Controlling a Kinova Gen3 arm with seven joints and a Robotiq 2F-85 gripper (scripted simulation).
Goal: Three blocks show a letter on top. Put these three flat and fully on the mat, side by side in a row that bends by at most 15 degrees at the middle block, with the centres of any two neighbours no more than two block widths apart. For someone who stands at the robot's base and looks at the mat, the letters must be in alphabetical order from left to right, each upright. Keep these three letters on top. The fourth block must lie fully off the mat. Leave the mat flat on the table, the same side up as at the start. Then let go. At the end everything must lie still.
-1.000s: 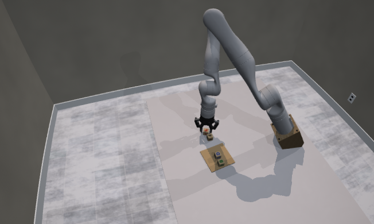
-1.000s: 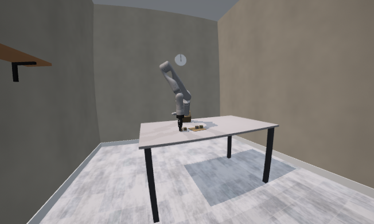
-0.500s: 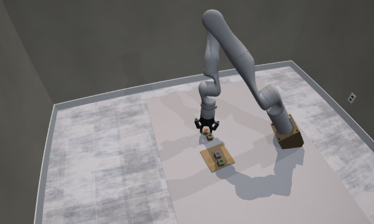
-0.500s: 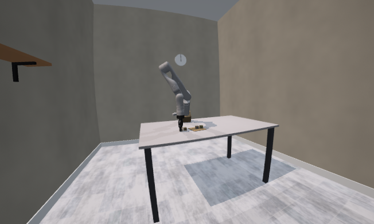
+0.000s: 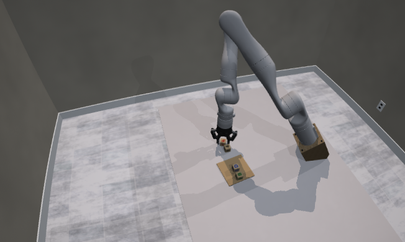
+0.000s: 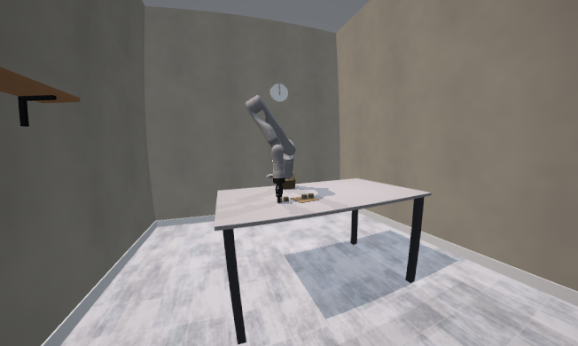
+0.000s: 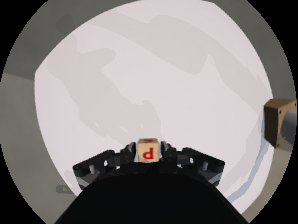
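The block is 1 cm behind my hand and 4 cm to the left of it. Also, from my hand: tan mat: 17 cm to the left, 2 cm below.
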